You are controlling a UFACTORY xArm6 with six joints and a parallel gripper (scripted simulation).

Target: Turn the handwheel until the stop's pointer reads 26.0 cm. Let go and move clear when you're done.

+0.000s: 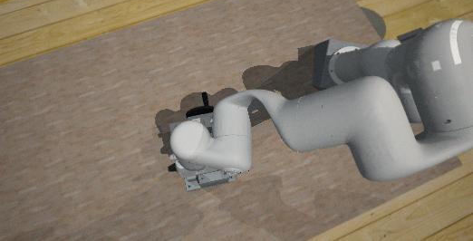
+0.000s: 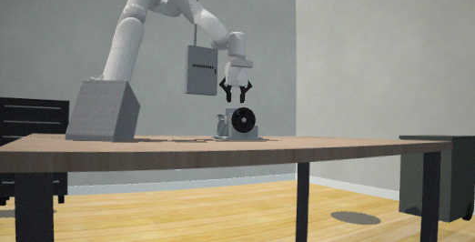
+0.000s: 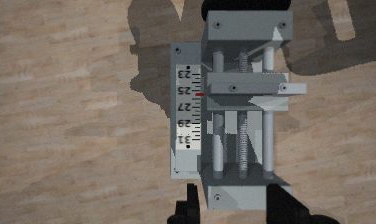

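The handwheel is 20 cm to the right of my hand, 8 cm below it and 4 cm behind it. Also, from my hand: stop carriage 9 cm to the right, 8 cm below, 2 cm behind.
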